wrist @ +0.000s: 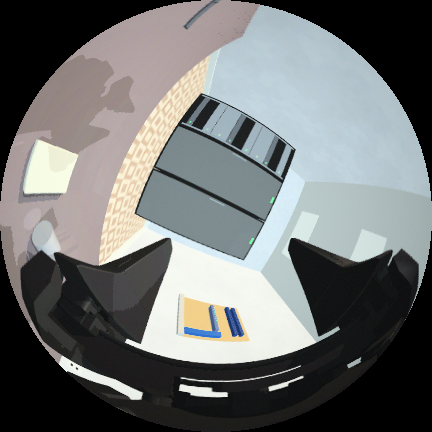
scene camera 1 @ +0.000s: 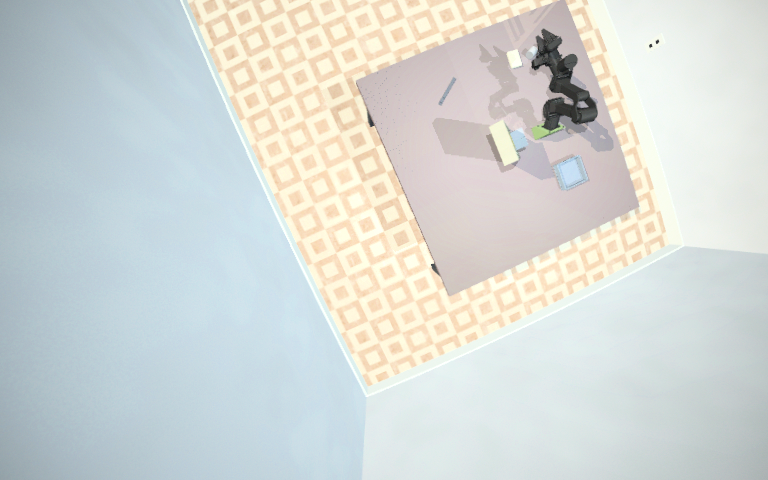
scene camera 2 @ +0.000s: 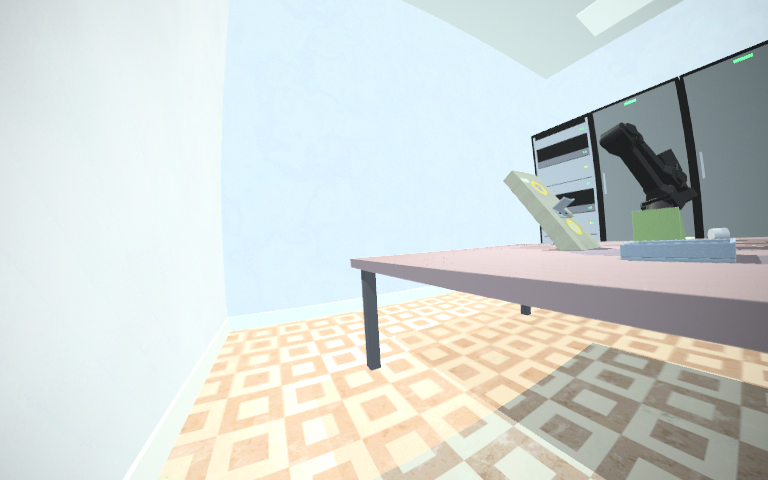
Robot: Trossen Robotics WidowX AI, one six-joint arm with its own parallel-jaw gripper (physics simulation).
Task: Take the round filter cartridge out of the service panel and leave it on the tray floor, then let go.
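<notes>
The service panel (scene camera 1: 504, 143) (scene camera 2: 543, 206) is a pale, tilted slab on the table. In the second scene view its face carries two yellow rings and a blue-grey part (scene camera 2: 563, 204) sticks out between them. I cannot make out the round filter cartridge in the panel. The light blue square tray (scene camera 1: 560, 177) (scene camera 2: 673, 250) stands on the table near the arm's base. My gripper (scene camera 1: 538, 49) (wrist: 232, 244) is wide open and empty, above the table's far end and away from panel and tray. It does not show in the second scene view.
A white cylinder (scene camera 1: 531, 52) (scene camera 2: 719, 233) (wrist: 45, 236) and a cream block (scene camera 1: 514, 58) (wrist: 49, 170) stand near the gripper. A grey bar (scene camera 1: 447, 91) (wrist: 200, 14) lies farther off. The arm's green base (scene camera 1: 546, 131) (scene camera 2: 656, 224) stands between panel and tray.
</notes>
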